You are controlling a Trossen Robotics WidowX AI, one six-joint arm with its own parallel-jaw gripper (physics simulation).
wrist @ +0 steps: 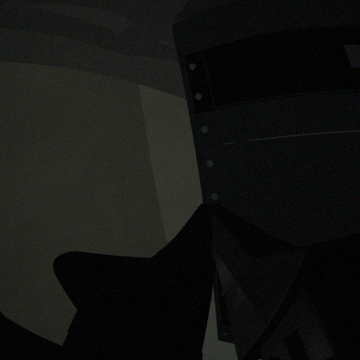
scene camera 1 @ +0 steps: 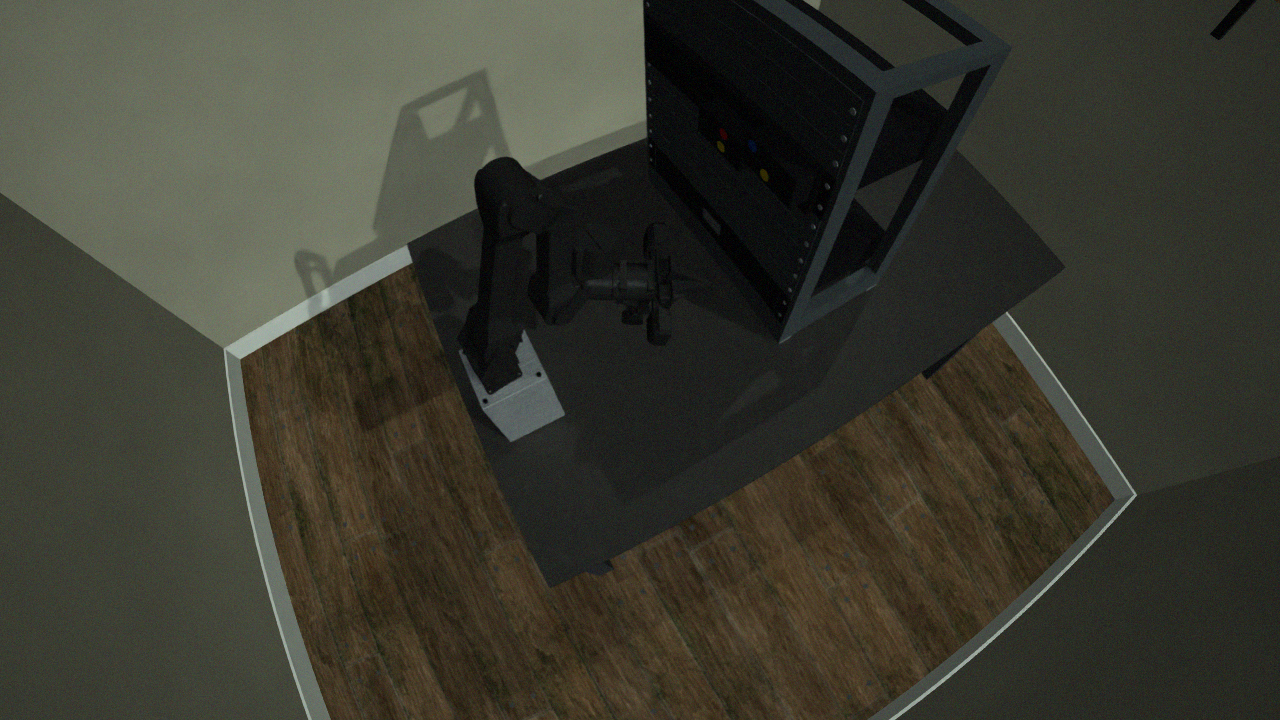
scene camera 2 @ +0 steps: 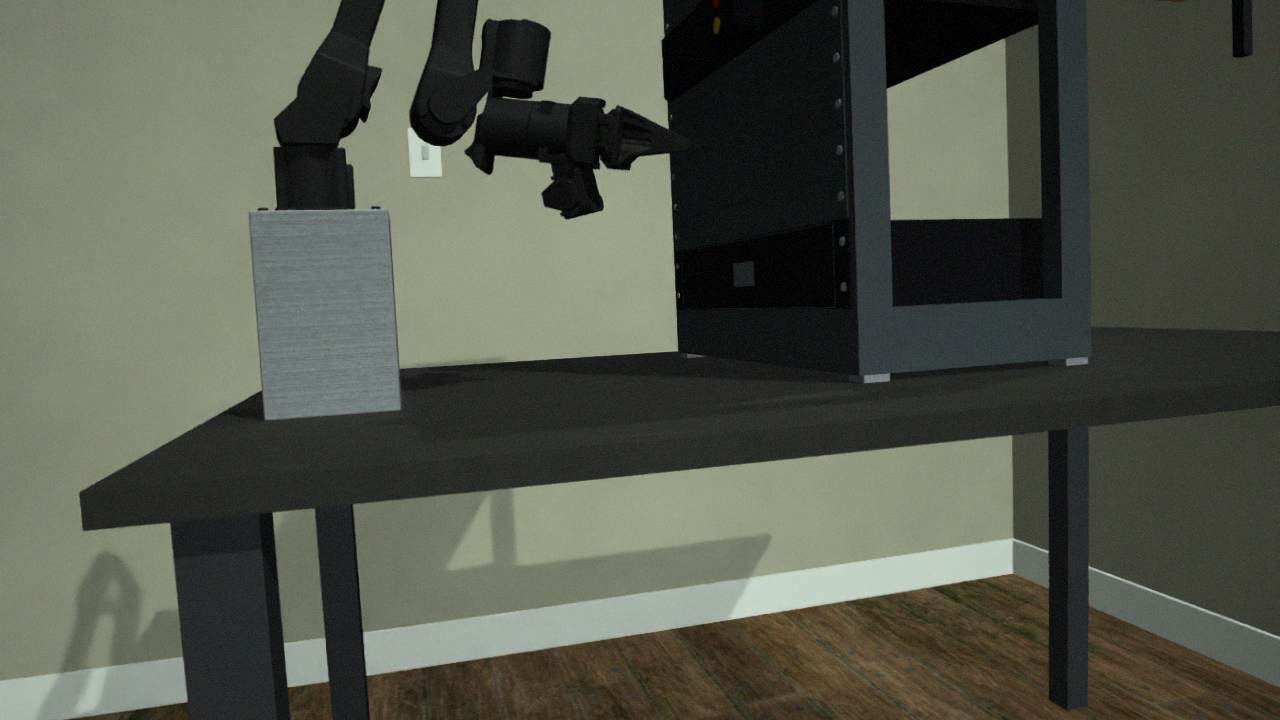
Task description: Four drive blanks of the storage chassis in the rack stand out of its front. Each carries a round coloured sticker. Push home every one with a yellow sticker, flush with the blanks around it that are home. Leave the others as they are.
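Note:
The storage chassis sits in the dark rack (scene camera 1: 834,214) (scene camera 2: 868,179) (wrist: 200,150). In scene camera 1, its blanks carry a red sticker (scene camera 1: 723,134), a yellow sticker (scene camera 1: 721,145) just below it, a blue sticker (scene camera 1: 752,145) and another yellow sticker (scene camera 1: 763,175) lower right. In scene camera 2, the red sticker (scene camera 2: 716,3) and a yellow sticker (scene camera 2: 716,25) show at the top edge. How far each blank stands out is too dark to tell. My gripper (scene camera 1: 708,280) (scene camera 2: 685,143) (wrist: 207,210) is shut and empty, pointing at the rack, lower than the stickers. No stickers show in the wrist view.
The rack stands on the dark table (scene camera 1: 626,456) (scene camera 2: 537,447). A black unit with a light label (scene camera 1: 711,222) (scene camera 2: 743,274) (wrist: 352,55) is low in the rack. The arm's pale base block (scene camera 1: 528,407) (scene camera 2: 326,313) stands at the table's left side. A wall is behind.

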